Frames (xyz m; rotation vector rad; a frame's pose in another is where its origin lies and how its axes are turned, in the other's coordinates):
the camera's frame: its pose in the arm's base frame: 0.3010 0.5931 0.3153 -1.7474 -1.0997 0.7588
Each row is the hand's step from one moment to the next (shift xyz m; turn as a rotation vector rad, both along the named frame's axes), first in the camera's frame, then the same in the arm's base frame.
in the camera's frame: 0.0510 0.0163 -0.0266 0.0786 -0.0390 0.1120
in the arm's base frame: 0.0492 0.0335 -0.0059 -0.0752 0.1202 -0.0114
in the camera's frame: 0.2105 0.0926 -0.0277 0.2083 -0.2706 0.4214
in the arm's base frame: 0.1430 0.1636 -0.0803 -0.3627 0.3965 0.0733
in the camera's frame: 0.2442 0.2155 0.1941 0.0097 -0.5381 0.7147
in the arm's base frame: 0.0140 0.2525 -0.2825 -0.7853 0.3751 0.2074
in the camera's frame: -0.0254 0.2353 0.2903 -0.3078 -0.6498 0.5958
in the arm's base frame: -0.1715 0.0389 -0.3307 -0.8562 0.0638 0.3671
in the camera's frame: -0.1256 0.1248 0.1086 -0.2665 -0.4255 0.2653
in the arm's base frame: -0.0993 -0.0981 -0.1538 -0.4828 -0.0633 0.2922
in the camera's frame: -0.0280 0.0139 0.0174 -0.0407 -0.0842 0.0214
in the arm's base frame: -0.0213 -0.0217 -0.0188 -0.0644 -0.0130 0.0699
